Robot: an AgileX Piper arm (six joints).
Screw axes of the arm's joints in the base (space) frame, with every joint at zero. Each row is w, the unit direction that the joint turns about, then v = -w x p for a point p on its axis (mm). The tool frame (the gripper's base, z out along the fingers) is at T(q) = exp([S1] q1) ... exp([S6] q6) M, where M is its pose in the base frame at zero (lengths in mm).
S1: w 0 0 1 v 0 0 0
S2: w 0 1 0 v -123 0 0
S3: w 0 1 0 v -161.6 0 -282.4
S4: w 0.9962 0 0.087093 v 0 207.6 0
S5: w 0 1 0 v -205.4 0 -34.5
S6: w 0.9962 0 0.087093 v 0 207.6 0
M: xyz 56.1 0 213.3 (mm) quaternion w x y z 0.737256 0 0.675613 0
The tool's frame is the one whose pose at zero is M.
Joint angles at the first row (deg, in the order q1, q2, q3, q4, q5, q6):
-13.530, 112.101, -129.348, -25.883, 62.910, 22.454
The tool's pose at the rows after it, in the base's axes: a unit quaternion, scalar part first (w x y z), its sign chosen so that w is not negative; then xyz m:
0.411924, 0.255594, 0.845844, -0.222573, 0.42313, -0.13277, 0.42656
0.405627, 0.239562, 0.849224, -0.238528, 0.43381, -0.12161, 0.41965
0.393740, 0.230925, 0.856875, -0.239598, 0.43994, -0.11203, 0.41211
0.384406, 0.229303, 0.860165, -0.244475, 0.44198, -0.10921, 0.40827
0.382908, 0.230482, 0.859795, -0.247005, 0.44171, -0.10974, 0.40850
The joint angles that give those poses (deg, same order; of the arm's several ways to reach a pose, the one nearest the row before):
-12.106, 115.099, -132.334, -30.012, 64.581, 22.455
-9.974, 116.994, -133.702, -32.675, 65.401, 22.456
-8.511, 117.994, -133.932, -33.200, 66.579, 22.455
-7.977, 118.560, -134.172, -33.836, 67.622, 22.455
-7.993, 118.663, -134.406, -34.105, 67.947, 22.453

